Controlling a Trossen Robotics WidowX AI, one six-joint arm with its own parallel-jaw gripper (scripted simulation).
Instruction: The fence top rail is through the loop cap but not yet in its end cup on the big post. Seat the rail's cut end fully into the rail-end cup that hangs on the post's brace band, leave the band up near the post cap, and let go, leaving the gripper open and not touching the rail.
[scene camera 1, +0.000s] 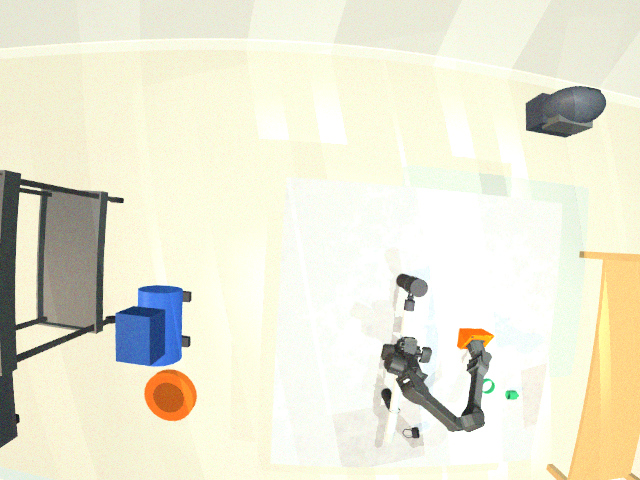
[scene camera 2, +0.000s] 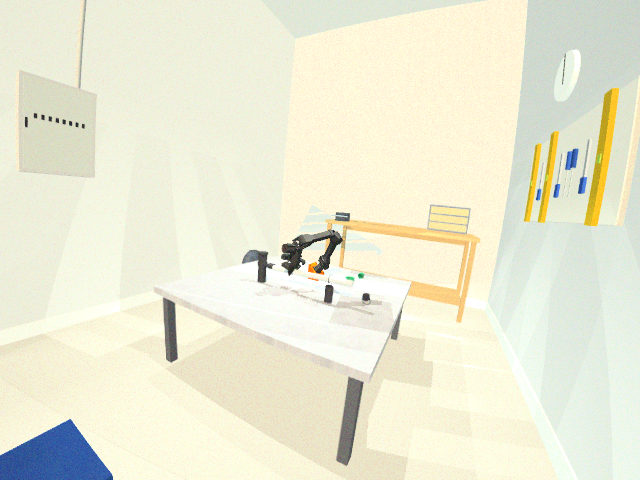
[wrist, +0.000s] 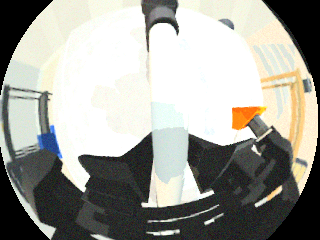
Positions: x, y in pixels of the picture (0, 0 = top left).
Labels:
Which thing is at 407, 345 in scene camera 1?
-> My gripper.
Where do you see my gripper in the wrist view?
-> At 166, 133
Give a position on a rail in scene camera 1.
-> At 396, 393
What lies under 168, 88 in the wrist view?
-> A rail.

